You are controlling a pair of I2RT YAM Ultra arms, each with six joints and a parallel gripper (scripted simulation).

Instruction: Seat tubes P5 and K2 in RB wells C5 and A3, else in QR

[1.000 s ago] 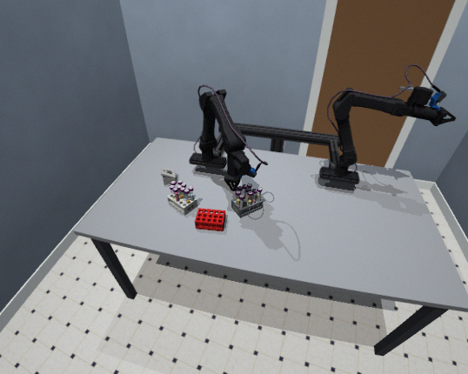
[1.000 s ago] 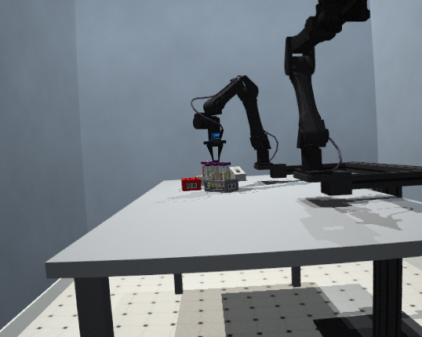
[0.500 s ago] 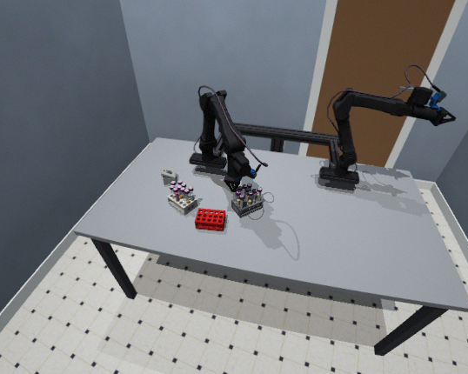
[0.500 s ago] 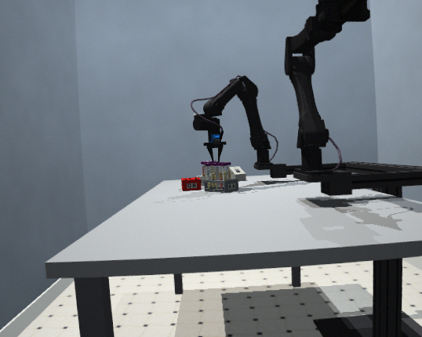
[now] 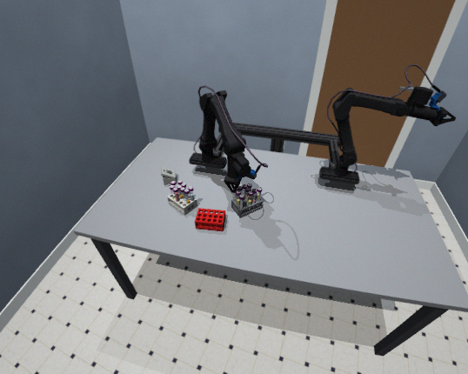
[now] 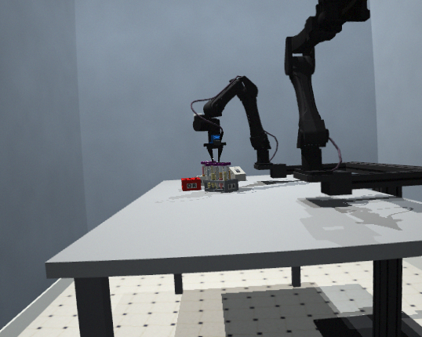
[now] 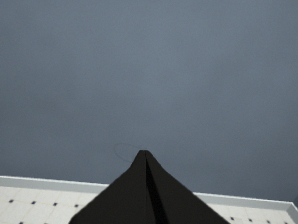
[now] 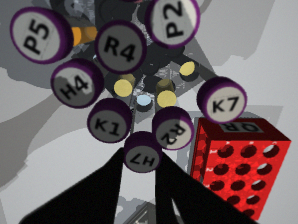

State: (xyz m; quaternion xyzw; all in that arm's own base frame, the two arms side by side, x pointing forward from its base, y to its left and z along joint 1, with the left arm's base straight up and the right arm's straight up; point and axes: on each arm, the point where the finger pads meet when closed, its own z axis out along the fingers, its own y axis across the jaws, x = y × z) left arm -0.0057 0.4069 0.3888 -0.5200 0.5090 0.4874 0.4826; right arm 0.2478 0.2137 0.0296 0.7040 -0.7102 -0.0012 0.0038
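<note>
Right now the grey rack RA is 1 cm behind my right hand, 6 cm to the left of it and 10 cm below it. From my right hand the other things lie so: red rack QR (12 cm ahead, 9 cm to the right, 10 cm below); pale box (15 cm behind, 39 cm to the right, 8 cm below); white rack RB (2 cm ahead, 26 cm to the right, 10 cm below).
</note>
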